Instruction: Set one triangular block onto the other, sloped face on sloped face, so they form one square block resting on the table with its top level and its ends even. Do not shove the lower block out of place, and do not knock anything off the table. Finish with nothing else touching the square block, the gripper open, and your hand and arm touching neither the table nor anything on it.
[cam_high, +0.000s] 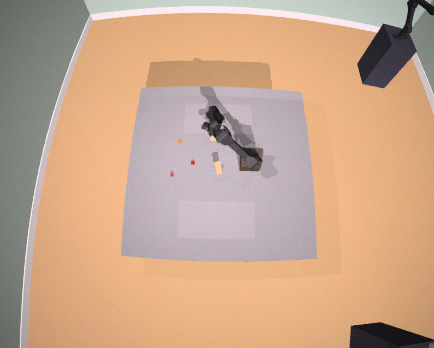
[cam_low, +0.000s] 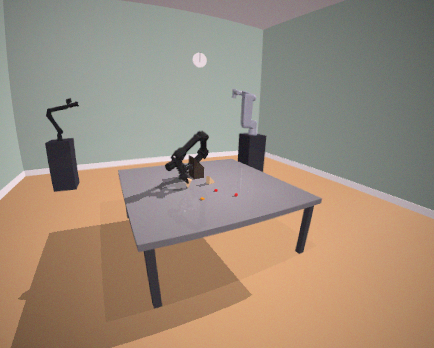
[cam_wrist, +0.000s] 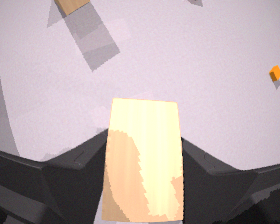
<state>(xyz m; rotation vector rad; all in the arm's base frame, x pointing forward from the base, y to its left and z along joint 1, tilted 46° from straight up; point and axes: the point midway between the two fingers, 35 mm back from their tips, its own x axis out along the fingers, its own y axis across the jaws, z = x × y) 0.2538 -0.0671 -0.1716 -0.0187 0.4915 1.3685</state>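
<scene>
The triangular block lies 10 mm above my gripper tip. Round my gripper tip: orange piece 240 mm ahead, 20 mm to the left, 40 mm below.
</scene>
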